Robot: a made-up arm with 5 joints. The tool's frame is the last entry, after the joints.
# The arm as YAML. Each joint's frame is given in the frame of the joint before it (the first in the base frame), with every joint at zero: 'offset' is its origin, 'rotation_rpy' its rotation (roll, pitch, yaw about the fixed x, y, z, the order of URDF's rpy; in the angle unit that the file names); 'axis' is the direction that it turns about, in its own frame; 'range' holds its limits. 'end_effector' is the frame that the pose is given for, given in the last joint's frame.
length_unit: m
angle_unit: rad
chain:
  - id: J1
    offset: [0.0, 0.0, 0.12]
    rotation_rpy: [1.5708, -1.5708, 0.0]
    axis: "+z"
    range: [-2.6, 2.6]
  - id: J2
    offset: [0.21, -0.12, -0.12]
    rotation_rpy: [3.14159, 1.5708, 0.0]
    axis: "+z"
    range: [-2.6, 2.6]
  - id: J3
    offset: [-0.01, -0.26, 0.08]
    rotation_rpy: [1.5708, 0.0, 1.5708]
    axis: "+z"
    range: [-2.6, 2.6]
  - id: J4
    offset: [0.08, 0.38, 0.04]
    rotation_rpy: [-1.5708, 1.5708, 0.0]
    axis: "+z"
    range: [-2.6, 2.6]
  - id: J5
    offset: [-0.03, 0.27, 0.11]
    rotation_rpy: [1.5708, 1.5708, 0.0]
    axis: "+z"
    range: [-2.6, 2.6]
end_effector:
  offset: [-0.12, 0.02, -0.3]
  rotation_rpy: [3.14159, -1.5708, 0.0]
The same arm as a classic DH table. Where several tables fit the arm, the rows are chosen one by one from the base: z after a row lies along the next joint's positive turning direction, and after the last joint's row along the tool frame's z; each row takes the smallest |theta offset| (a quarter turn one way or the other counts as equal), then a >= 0, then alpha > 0; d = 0 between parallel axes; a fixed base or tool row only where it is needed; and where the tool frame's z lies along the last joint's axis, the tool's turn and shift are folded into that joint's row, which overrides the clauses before.
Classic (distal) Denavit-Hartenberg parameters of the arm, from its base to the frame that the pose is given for. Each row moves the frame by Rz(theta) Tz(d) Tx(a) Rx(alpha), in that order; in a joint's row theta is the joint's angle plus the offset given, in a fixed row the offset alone. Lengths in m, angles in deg.
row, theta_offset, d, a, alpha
base (fixed), 0, 0.12, 0, 90
J1, 0, -0.12, 0.12, 90
J2, 0, -0.13, -0.26, 90
J3, 0, 0.03, 0.08, -90
J4, -90, 0.49, 0.03, -90
J5, 0, -0.57, -0.02, -90
tool (fixed), -90, -0.12, 0, 0
Joint limits (deg, base to tool): -148.97..148.97 -148.97..148.97 -148.97..148.97 -148.97..148.97 -148.97..148.97

